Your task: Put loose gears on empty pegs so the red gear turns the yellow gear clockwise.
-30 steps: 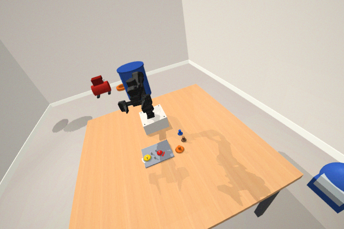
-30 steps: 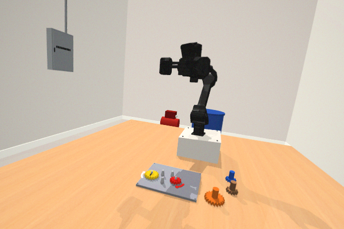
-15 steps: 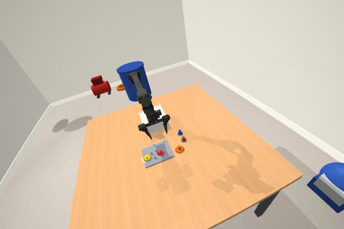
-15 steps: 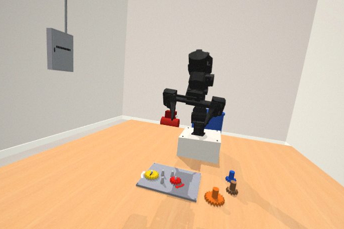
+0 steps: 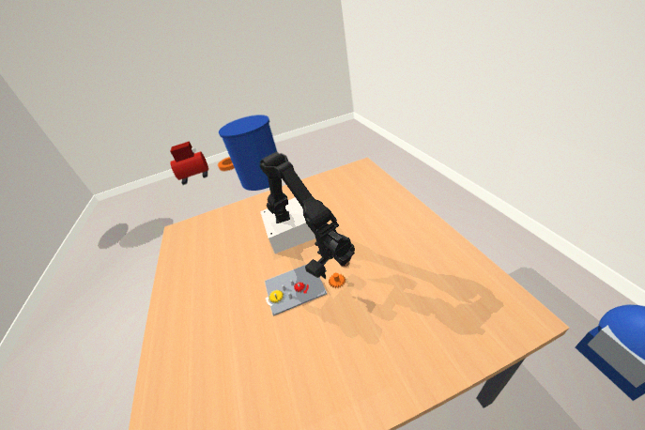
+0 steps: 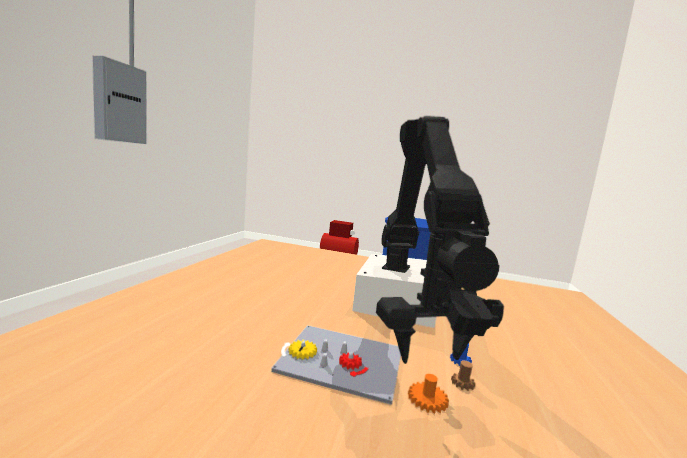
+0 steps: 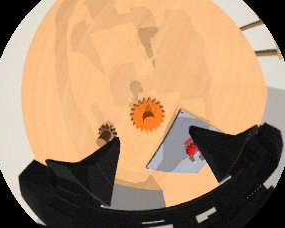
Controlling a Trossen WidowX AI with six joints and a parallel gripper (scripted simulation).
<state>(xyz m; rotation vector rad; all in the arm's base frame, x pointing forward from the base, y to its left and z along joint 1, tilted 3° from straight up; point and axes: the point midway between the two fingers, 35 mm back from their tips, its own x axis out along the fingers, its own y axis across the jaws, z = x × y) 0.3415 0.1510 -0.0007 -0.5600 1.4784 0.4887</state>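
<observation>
The orange gear is 50 mm below my gripper tip and 10 mm to the left of it. From my gripper tip the other things lie so: blue gear: 150 mm behind, 50 mm to the left, 50 mm below; red gear: 140 mm to the right, 50 mm below, 10 mm behind; brown gear: 70 mm behind, 60 mm to the left, 50 mm below.
</observation>
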